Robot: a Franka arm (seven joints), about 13 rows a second.
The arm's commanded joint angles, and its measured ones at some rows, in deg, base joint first. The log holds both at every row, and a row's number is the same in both.
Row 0, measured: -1.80 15.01 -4.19 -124.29 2.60 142.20 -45.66
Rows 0 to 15, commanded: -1.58 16.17 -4.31 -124.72 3.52 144.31 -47.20; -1.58 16.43 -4.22 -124.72 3.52 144.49 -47.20; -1.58 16.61 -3.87 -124.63 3.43 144.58 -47.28; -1.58 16.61 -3.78 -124.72 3.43 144.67 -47.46; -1.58 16.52 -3.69 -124.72 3.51 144.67 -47.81; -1.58 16.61 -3.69 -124.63 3.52 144.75 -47.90; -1.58 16.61 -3.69 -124.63 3.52 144.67 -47.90; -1.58 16.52 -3.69 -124.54 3.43 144.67 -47.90; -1.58 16.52 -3.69 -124.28 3.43 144.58 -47.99; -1.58 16.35 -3.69 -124.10 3.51 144.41 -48.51; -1.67 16.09 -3.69 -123.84 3.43 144.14 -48.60; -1.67 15.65 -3.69 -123.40 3.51 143.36 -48.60; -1.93 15.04 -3.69 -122.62 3.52 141.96 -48.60; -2.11 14.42 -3.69 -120.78 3.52 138.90 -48.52; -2.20 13.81 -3.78 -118.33 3.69 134.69 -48.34; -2.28 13.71 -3.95 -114.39 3.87 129.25 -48.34
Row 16, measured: -1.87 15.43 -3.77 -119.68 2.61 137.29 -47.03
